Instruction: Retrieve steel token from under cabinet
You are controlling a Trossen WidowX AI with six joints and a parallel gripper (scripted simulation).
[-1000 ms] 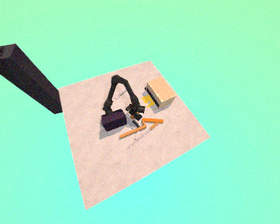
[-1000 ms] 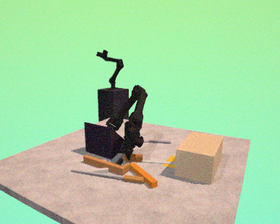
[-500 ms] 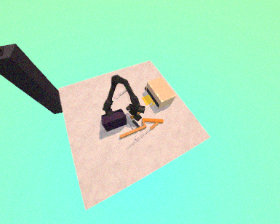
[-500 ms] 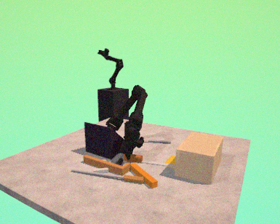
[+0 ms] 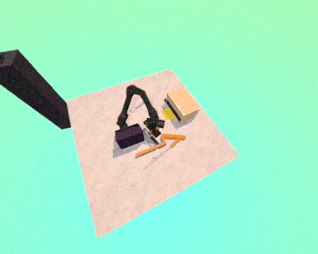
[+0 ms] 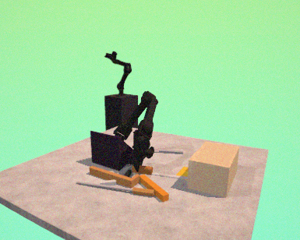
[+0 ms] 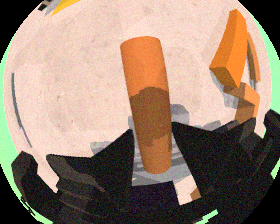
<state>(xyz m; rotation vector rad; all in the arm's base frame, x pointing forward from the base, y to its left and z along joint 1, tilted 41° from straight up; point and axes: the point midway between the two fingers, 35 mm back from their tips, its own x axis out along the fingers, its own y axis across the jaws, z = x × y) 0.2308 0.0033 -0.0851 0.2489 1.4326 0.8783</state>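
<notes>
The dark-handled tool lies 20 mm behind my gripper tip and 60 mm to the right of it. The rest, counted from my gripper tip: orange bar 180 mm ahead, 100 mm to the right.
</notes>
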